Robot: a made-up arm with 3 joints. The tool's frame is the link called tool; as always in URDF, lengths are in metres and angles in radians. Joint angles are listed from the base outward. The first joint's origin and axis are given. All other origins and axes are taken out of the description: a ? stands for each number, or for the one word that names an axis. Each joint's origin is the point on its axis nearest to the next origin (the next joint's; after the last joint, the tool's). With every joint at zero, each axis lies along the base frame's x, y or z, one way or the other. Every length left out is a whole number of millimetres.
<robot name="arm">
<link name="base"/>
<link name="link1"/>
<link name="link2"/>
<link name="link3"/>
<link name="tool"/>
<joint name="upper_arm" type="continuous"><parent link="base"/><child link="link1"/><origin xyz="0 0 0.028" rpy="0 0 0"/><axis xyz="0 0 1"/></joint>
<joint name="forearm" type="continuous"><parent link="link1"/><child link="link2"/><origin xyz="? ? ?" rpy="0 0 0"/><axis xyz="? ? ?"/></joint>
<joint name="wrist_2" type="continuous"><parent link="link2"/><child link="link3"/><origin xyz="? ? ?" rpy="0 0 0"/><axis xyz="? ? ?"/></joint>
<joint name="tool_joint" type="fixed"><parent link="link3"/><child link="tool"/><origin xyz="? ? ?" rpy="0 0 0"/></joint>
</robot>
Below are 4 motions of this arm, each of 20 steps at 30 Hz.
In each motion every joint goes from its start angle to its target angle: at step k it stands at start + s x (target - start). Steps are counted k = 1, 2, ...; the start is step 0. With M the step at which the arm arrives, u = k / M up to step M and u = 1 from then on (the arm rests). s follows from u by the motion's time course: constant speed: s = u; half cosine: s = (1 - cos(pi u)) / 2; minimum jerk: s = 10 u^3 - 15 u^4 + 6 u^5.
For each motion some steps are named. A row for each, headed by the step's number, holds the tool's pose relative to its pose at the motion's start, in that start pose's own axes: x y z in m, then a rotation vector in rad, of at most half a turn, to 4 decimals.
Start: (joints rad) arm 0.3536 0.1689 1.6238
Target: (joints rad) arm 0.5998 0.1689 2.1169
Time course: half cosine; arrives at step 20
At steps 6, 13, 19, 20:
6: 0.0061 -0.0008 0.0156 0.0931 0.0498 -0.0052
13: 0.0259 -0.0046 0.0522 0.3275 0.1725 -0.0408
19: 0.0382 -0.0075 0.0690 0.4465 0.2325 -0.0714
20: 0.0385 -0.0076 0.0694 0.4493 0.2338 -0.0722

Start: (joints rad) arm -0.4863 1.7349 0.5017
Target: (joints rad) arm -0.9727 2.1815 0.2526
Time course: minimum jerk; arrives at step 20
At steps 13, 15, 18, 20:
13: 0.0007 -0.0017 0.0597 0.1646 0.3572 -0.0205
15: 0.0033 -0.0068 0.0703 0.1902 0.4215 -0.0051
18: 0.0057 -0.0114 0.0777 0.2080 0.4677 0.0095
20: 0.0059 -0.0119 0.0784 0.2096 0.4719 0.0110

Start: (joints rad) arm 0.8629 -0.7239 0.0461
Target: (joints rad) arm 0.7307 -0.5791 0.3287
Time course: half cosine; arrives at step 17
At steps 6, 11, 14, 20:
6: -0.0030 0.0026 0.0146 0.0546 0.0376 -0.0313
11: -0.0063 0.0076 0.0377 0.1445 0.0925 -0.0895
14: -0.0072 0.0102 0.0481 0.1861 0.1148 -0.1191
20: -0.0074 0.0112 0.0519 0.2016 0.1226 -0.1305

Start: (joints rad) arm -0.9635 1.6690 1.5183
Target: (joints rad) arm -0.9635 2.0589 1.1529
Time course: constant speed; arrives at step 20
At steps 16, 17, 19, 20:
16: 0.0041 0.0764 -0.0140 -0.2899 0.0618 -0.3069
17: 0.0051 0.0809 -0.0149 -0.3077 0.0686 -0.3256
19: 0.0073 0.0899 -0.0167 -0.3431 0.0834 -0.3628
20: 0.0085 0.0942 -0.0176 -0.3607 0.0914 -0.3813

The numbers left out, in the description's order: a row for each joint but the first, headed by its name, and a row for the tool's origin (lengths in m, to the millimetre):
forearm: xyz 0.041 -0.088 0, axis 0 1 0
wrist_2: xyz -0.235 0 -0.086, axis 1 0 0
tool: xyz 0 0.059 0.02

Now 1 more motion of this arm.
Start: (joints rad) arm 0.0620 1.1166 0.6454
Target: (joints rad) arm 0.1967 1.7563 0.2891
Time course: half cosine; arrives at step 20
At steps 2, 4, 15, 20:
2: -0.0004 0.0022 0.0027 -0.0117 0.0134 -0.0082
4: -0.0015 0.0088 0.0106 -0.0457 0.0525 -0.0316
15: 0.0115 0.0848 0.0863 -0.4110 0.4936 -0.2414
20: 0.0187 0.1002 0.0984 -0.4798 0.5839 -0.2738

